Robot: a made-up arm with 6 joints.
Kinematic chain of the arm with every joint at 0, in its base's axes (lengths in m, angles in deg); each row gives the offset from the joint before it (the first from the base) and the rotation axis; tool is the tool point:
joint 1: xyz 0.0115 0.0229 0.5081 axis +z
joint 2: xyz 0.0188 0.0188 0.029 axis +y
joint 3: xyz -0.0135 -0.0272 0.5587 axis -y
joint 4: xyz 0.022 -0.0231 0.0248 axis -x
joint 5: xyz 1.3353 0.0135 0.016 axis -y
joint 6: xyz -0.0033 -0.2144 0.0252 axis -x
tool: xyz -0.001 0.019 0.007
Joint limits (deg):
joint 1: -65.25..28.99
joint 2: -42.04..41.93
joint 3: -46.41..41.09
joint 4: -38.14..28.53
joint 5: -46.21..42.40
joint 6: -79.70..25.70
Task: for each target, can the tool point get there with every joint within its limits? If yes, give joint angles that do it. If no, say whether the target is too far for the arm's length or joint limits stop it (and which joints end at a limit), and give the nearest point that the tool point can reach.
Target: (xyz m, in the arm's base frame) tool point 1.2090 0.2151 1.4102
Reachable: yes | joints 19.45 -12.82 -2.60 3.36 4.86 -36.26
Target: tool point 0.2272 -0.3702 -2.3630
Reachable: no: too far | nearest point 0.2251 -0.3663 -0.4266 | short by 1.936 m
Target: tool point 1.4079 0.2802 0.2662
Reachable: yes | joints 18.17 30.19 -9.10 17.67 11.45 13.44
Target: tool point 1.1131 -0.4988 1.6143
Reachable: yes | joints -14.90 -5.18 15.95 -11.16 7.72 -8.83
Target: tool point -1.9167 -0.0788 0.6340
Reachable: no: joint limits stop it (at a limit: joint 1, joint 2, joint 3, joint 4, joint 5, joint 6) | nearest point -0.0403 -0.3925 -0.3632 | short by 2.148 m
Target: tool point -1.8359 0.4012 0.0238
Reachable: no: joint limits stop it (at a limit: joint 1, joint 2, joint 3, joint 4, joint 5, joint 6) | nearest point -0.0403 -0.3925 -0.3632 | short by 2.001 m
